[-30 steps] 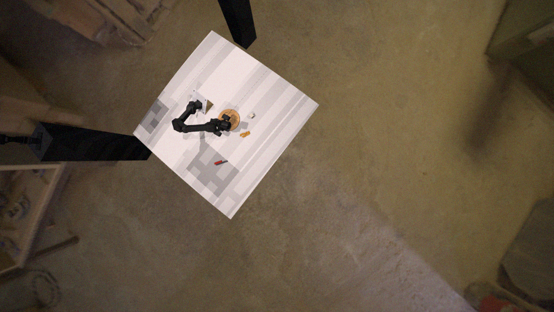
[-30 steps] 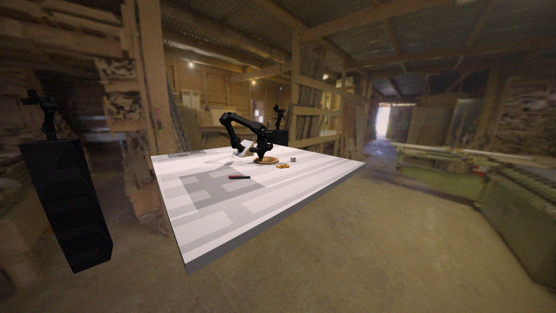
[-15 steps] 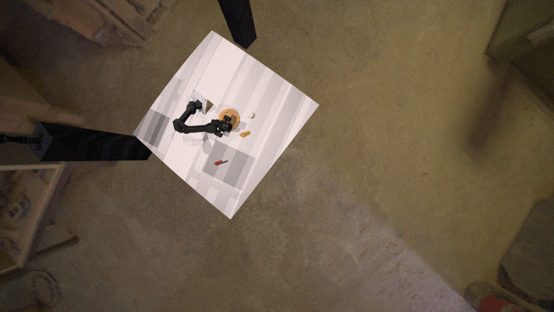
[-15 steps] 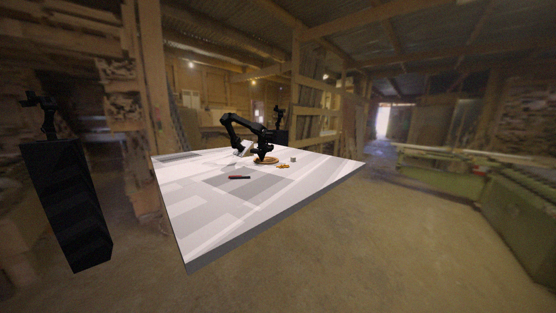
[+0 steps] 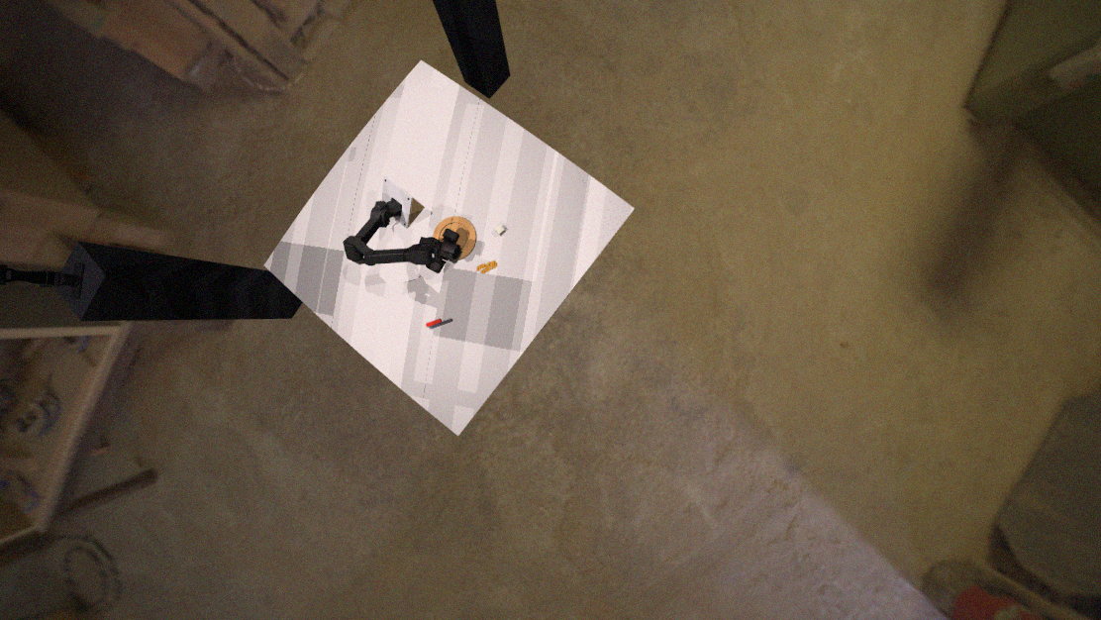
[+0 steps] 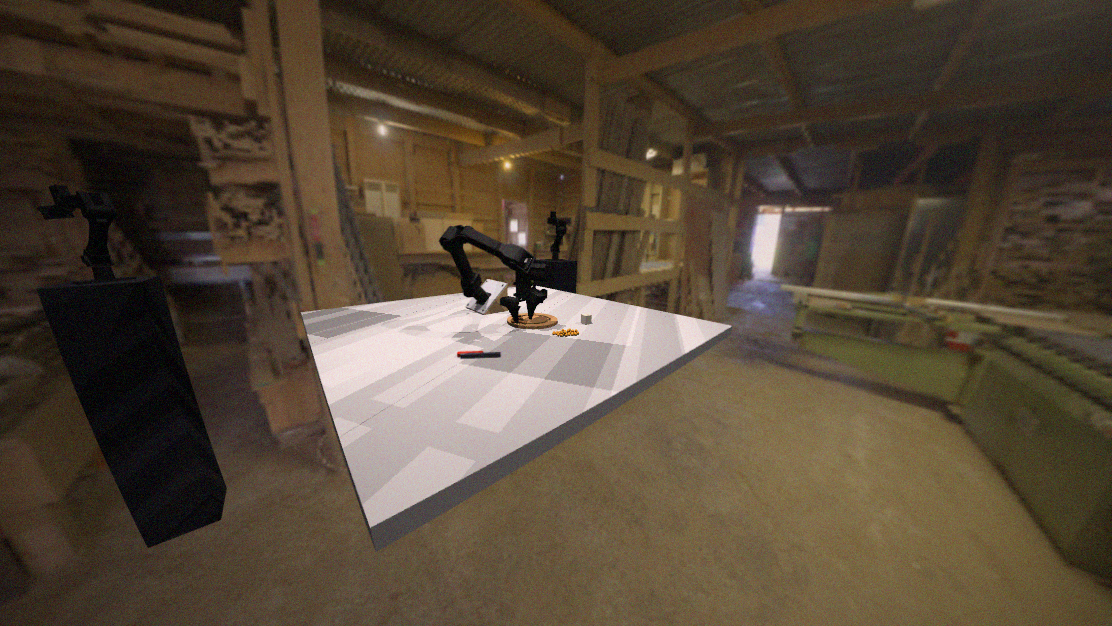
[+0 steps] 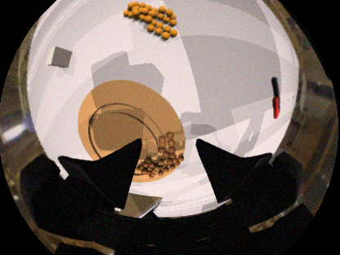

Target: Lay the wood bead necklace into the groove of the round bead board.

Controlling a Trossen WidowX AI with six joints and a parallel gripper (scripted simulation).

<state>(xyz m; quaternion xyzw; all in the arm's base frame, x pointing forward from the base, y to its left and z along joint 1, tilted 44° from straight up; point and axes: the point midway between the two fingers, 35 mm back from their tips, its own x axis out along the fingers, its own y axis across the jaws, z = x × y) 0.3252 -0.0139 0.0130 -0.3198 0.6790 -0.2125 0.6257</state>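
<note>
The small grey cube lies 22 cm to the left of my gripper tip and 11 cm ahead of it. Also, from my gripper tip: black marker: 28 cm to the right, 14 cm ahead, 2 cm below.
</note>
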